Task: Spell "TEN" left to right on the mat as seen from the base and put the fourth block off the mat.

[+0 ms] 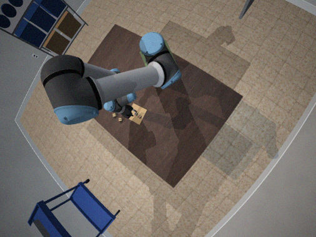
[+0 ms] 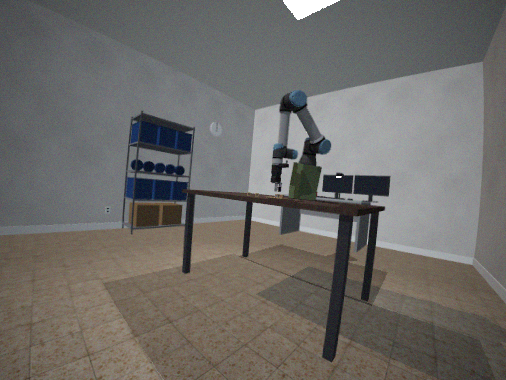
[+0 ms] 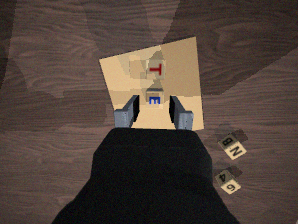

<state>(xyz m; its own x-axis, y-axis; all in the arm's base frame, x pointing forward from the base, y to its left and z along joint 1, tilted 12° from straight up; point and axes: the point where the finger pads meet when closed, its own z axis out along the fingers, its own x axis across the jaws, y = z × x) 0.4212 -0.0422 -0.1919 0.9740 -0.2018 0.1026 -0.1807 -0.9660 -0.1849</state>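
Now: hand 110 mm short of the N block, 100 mm to the left of it and 50 mm above it. Round my hand: tan mat (60 mm below).
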